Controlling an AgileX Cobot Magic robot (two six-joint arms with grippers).
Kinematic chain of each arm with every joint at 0, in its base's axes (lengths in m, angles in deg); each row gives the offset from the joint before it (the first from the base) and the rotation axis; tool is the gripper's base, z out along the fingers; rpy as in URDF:
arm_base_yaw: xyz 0 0 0.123 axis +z
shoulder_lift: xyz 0 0 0 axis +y
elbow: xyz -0.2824 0 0.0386 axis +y
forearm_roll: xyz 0.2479 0 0.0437 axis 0.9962 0 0.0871
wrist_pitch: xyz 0 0 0 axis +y
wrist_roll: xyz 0.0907 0 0.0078 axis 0.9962 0 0.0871
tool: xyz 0 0 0 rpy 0 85 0
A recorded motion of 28 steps. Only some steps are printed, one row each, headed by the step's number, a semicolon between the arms.
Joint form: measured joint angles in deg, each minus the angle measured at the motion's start. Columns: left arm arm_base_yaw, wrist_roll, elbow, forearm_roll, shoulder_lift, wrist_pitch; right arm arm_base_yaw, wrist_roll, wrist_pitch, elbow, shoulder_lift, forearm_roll.
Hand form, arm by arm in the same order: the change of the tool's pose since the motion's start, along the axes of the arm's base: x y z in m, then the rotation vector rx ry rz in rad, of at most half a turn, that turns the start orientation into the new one. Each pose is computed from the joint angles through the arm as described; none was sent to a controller.
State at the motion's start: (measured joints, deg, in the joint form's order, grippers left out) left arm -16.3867 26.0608 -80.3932 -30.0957 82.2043 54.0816; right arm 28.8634 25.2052 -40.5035 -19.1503 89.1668 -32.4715
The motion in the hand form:
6: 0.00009 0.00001 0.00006 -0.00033 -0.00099 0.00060; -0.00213 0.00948 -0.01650 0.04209 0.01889 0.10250
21: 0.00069 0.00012 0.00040 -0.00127 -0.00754 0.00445; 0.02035 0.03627 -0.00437 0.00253 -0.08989 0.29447
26: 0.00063 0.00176 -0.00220 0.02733 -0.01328 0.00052; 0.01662 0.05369 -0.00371 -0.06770 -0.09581 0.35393
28: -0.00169 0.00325 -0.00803 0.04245 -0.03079 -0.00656; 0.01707 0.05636 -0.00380 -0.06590 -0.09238 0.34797
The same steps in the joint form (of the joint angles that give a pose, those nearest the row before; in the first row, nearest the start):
6: 0.00 0.00 0.00 0.00 0.00 -0.07; 0.00 0.00 -8.12 0.00 6.46 -4.49
21: 0.00 0.00 0.00 0.07 0.00 -0.50; 0.80 1.02 -6.30 -9.16 8.93 -16.32
26: 0.00 0.44 0.41 1.46 -0.08 -0.50; 5.12 1.39 -0.78 -11.71 9.03 -17.37
28: 0.00 2.17 2.53 1.51 -0.87 -2.08; 5.71 1.38 -0.42 -12.09 9.30 -16.45

